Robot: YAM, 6 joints.
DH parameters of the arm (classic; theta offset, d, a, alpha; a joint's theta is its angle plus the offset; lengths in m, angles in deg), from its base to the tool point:
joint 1: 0 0.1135 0.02 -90
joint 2: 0 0 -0.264 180
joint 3: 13.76 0 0.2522 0
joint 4: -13.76 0 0.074 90
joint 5: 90 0 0 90
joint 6: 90 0.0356 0 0
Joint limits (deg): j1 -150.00..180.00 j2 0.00..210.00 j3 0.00..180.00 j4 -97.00..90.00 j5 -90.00..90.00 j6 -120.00..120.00
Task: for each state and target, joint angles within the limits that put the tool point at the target. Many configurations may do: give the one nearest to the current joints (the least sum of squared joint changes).
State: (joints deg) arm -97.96 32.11 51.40 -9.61 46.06 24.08
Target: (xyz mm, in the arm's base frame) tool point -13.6 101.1 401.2
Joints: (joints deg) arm -99.91 0.00 61.00 -32.12 59.86 24.08
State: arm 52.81 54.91 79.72 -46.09 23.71 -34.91
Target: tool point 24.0 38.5 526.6
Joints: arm 67.62 41.87 91.45 -43.52 12.22 -34.91
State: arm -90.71 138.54 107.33 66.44 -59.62 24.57
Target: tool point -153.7 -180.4 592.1
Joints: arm -137.90 93.09 109.04 85.52 -59.98 24.57
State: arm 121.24 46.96 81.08 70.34 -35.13 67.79
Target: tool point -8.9 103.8 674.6
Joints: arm 88.33 75.37 113.44 54.98 -19.56 67.79
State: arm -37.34 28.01 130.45 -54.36 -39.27 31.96
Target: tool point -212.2 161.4 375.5
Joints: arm -32.54 0.00 103.71 -81.71 -37.97 31.96
